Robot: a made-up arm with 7 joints. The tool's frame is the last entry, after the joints. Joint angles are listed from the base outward. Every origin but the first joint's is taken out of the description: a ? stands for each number. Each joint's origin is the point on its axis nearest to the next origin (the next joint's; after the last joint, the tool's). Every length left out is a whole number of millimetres.
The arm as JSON. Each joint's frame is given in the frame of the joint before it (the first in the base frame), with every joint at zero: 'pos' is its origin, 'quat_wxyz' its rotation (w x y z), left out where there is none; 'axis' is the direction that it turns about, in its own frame. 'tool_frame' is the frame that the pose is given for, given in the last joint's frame.
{
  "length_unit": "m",
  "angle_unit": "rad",
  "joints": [
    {
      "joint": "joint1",
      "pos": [
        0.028,
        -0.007,
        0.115
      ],
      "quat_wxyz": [
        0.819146,
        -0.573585,
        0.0,
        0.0
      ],
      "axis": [
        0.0,
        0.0,
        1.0
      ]
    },
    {
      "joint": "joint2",
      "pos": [
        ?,
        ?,
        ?
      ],
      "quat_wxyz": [
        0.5,
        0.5,
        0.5,
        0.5
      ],
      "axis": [
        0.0,
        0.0,
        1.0
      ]
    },
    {
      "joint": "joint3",
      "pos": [
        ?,
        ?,
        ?
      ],
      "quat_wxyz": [
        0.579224,
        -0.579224,
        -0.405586,
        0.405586
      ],
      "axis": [
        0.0,
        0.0,
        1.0
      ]
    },
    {
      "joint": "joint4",
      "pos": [
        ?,
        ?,
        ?
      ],
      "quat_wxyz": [
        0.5,
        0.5,
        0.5,
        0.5
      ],
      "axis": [
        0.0,
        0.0,
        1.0
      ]
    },
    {
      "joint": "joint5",
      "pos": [
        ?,
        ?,
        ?
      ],
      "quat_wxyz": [
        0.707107,
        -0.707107,
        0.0,
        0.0
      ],
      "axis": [
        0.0,
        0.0,
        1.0
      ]
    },
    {
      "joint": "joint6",
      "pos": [
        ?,
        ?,
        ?
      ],
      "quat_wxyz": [
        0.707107,
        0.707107,
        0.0,
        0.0
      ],
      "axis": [
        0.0,
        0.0,
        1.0
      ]
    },
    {
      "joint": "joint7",
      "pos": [
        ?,
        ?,
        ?
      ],
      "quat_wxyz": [
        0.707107,
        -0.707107,
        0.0,
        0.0
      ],
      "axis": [
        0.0,
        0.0,
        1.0
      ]
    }
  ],
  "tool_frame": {
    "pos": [
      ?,
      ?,
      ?
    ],
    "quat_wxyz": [
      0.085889,
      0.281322,
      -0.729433,
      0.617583
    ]
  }
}
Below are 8 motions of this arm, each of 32 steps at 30 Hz.
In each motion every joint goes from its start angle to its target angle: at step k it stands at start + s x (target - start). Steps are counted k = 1, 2, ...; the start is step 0. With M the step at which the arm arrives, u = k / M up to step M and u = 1 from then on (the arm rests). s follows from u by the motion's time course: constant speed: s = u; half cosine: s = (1 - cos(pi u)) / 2; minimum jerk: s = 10 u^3 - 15 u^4 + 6 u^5.
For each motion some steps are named. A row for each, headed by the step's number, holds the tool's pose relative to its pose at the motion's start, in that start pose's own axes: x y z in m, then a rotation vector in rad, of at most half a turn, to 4 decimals.
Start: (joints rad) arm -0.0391 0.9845 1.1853 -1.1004 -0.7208 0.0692 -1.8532
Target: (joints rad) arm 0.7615 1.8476 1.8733 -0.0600 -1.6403 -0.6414 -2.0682
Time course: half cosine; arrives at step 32
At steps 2, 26, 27, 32:
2: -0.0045 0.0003 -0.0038 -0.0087 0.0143 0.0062
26: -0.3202 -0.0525 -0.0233 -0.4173 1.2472 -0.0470
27: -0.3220 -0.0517 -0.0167 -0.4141 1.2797 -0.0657
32: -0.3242 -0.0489 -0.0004 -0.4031 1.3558 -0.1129

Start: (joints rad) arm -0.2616 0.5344 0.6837 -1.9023 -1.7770 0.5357 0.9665
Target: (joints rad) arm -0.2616 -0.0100 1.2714 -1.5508 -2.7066 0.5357 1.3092
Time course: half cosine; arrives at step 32
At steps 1, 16, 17, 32:
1: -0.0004 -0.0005 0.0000 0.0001 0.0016 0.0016
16: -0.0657 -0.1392 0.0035 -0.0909 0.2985 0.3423
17: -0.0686 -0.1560 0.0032 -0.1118 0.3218 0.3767
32: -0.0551 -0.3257 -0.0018 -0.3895 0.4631 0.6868

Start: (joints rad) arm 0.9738 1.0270 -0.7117 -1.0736 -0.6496 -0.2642 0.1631
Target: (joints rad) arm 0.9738 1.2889 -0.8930 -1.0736 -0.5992 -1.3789 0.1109
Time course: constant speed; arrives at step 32
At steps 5, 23, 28, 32:
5: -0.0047 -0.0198 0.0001 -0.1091 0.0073 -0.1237
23: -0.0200 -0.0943 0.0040 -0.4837 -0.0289 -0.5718
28: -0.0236 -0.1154 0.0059 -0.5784 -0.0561 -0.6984
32: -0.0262 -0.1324 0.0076 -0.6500 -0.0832 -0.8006

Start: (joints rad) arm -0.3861 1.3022 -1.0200 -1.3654 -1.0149 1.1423 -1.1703
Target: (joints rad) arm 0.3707 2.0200 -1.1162 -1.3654 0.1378 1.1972 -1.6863
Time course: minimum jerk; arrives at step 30
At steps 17, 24, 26, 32:
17: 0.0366 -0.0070 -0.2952 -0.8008 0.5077 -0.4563
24: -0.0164 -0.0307 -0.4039 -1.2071 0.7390 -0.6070
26: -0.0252 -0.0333 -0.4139 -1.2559 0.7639 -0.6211
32: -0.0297 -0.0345 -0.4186 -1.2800 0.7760 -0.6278

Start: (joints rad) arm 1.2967 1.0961 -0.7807 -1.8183 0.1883 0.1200 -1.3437
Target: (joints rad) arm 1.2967 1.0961 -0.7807 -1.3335 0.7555 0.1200 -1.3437
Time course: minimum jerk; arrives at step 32
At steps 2, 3, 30, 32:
2: -0.0002 0.0000 -0.0003 -0.0002 -0.0016 0.0002
3: -0.0006 -0.0001 -0.0009 -0.0005 -0.0052 0.0007
30: -0.0634 -0.0459 -0.1291 0.0256 -0.7137 0.1946
32: -0.0635 -0.0461 -0.1294 0.0259 -0.7153 0.1953

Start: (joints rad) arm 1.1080 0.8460 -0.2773 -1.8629 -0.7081 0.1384 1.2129
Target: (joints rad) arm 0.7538 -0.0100 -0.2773 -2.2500 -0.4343 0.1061 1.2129
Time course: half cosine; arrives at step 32
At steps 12, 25, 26, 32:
12: 0.0207 0.0691 -0.0793 0.0034 -0.2872 -0.3133
25: 0.1336 0.1564 -0.2052 -0.0730 -0.8367 -0.8886
26: 0.1409 0.1586 -0.2104 -0.0793 -0.8648 -0.9169
32: 0.1624 0.1635 -0.2245 -0.0985 -0.9463 -0.9982

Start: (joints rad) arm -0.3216 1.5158 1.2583 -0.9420 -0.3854 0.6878 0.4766
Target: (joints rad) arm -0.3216 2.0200 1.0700 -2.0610 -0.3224 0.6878 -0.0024
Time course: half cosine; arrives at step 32
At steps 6, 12, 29, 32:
6: 0.0554 0.0064 -0.0191 -0.0653 0.0217 -0.1178
12: 0.1973 -0.0106 -0.0683 -0.2273 0.0926 -0.4364
29: 0.4602 -0.2757 -0.1549 -0.5867 0.3716 -1.4286
32: 0.4631 -0.2869 -0.1554 -0.5947 0.3810 -1.4615

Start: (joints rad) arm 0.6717 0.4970 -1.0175 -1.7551 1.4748 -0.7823 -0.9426
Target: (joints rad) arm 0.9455 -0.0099 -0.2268 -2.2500 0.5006 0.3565 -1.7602
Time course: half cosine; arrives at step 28
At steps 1, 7, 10, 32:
1: 0.0001 0.0008 -0.0003 -0.0037 0.0010 -0.0008
7: 0.0090 0.0376 -0.0120 -0.1660 0.0758 -0.0394
10: 0.0219 0.0694 -0.0156 -0.3070 0.1967 -0.0724
32: 0.1418 0.1436 0.0565 -0.6820 1.2593 0.2736

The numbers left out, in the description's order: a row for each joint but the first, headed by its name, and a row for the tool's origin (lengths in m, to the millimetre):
joint2: 0.017 -0.036 0.0
joint3: 0.311 -0.124 0.0
joint4: 0.025 -0.022 0.0
joint5: 0.022 -0.359 0.0
joint6: 0.023 0.003 0.0
joint7: 0.004 0.006 0.0
tool: -0.017 0.012 0.0

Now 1 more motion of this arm.
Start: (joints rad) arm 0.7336 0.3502 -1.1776 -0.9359 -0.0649 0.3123 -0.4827
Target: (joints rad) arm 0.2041 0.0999 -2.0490 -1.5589 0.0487 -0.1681 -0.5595
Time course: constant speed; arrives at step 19
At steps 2, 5, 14, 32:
2: 0.0467 0.0189 0.0079 -0.0441 0.1217 -0.1378
5: 0.1146 0.0393 0.0068 -0.1276 0.2966 -0.3397
14: 0.2646 0.0459 -0.0714 -0.5133 0.7315 -0.8917
32: 0.2937 0.0185 -0.1381 -0.8179 0.8798 -1.1436

